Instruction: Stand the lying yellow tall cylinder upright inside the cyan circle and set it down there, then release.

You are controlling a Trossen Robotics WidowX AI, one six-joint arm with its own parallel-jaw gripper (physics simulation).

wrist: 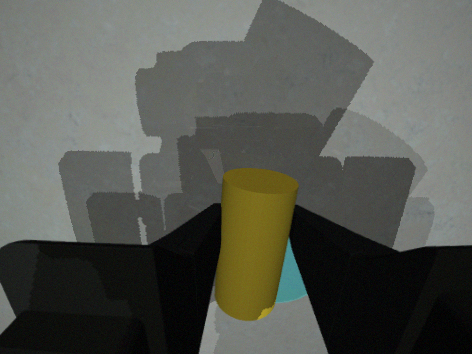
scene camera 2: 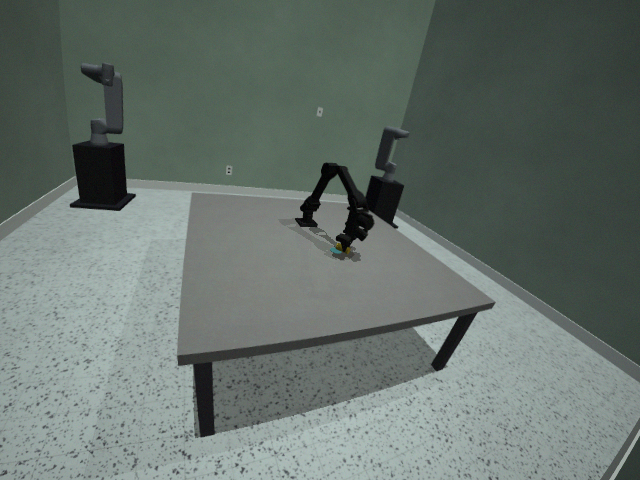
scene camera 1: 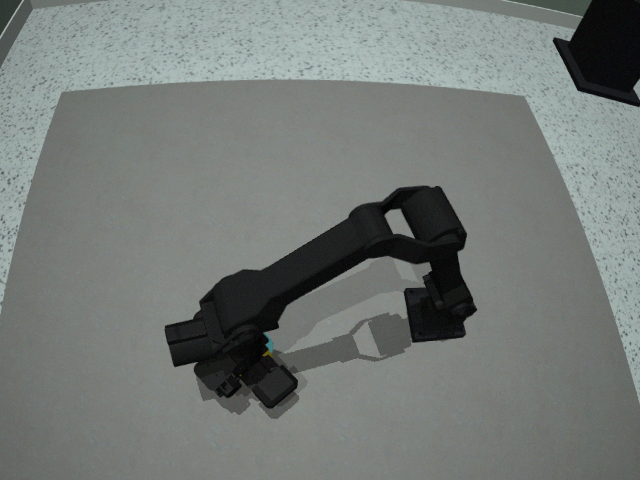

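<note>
There's a yellow cylinder [wrist: 257, 205] still resting on the table, and my gripper [scene camera 1: 245, 366], which you'd also find in the wrist view [wrist: 254, 212], grips it. A cyan circle [wrist: 291, 287] can be seen as well.
</note>
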